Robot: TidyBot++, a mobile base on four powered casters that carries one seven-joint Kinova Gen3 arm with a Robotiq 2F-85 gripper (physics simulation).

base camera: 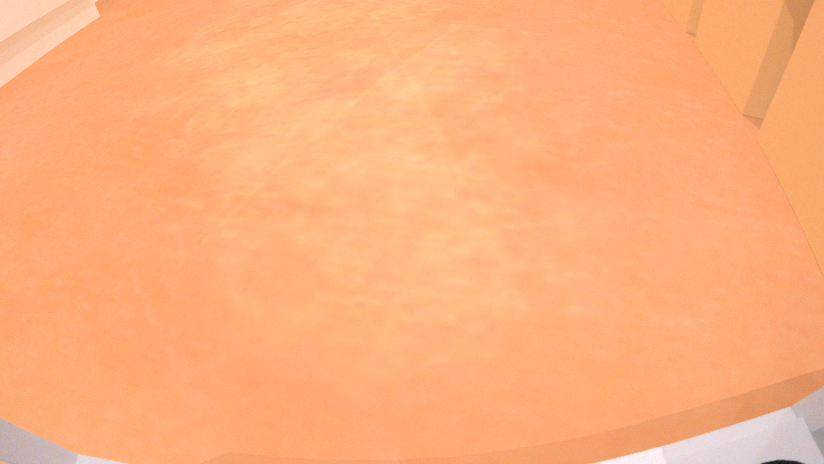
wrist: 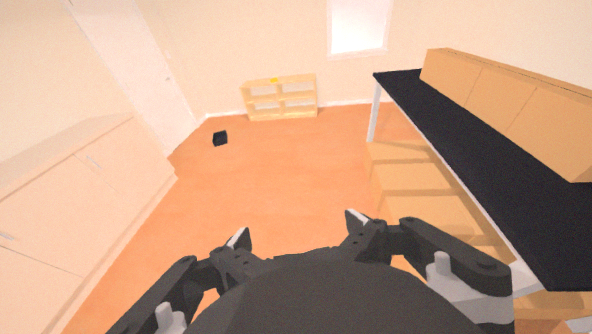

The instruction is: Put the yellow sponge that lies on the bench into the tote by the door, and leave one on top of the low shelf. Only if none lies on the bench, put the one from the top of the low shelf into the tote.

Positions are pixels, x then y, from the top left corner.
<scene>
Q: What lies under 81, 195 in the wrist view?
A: A pale cabinet.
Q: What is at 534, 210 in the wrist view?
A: A black-topped bench.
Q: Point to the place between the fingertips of my gripper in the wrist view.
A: At 298, 228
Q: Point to a low wooden shelf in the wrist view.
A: At 303, 111
</scene>
